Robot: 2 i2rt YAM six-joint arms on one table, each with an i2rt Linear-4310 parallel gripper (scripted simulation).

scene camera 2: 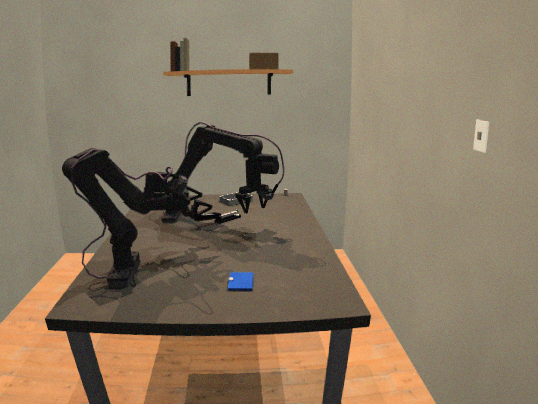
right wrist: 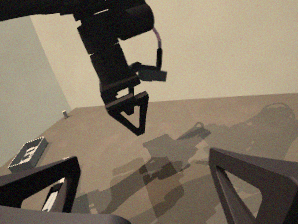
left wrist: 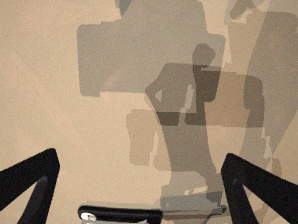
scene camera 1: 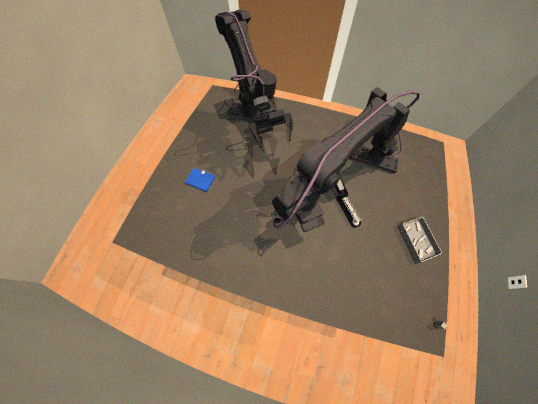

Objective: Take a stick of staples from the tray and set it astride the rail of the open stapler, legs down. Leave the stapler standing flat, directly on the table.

Path:
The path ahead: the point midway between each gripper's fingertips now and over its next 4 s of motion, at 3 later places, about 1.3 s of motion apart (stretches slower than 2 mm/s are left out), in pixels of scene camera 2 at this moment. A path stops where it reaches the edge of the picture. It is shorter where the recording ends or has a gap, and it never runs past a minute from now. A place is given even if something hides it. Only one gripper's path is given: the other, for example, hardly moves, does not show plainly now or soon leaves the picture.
My right gripper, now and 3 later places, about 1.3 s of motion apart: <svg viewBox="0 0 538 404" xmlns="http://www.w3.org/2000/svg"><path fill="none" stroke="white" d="M206 200L207 167L202 161L189 190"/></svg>

